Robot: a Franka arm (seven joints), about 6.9 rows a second.
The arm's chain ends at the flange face. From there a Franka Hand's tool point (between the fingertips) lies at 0.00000 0.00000 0.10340 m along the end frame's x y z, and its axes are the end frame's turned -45 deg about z.
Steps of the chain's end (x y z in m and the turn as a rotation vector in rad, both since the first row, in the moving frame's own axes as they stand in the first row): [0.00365 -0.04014 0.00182 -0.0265 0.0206 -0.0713]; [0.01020 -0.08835 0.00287 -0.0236 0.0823 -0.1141]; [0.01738 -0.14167 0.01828 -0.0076 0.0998 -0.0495]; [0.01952 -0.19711 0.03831 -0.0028 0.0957 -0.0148]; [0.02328 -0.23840 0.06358 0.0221 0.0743 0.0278]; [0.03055 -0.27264 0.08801 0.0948 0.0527 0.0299]
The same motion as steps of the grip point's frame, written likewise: [0.03066 -0.02235 0.00176 -0.0333 -0.0042 -0.0713]; [0.07440 -0.04779 0.00249 -0.0749 0.0415 -0.1141]; [0.11939 -0.08022 0.01776 -0.0759 0.0652 -0.0495]; [0.16002 -0.11843 0.03784 -0.0697 0.0657 -0.0148]; [0.19202 -0.14820 0.06327 -0.0369 0.0682 0.0278]; [0.22520 -0.17409 0.08740 0.0298 0.1043 0.0299]
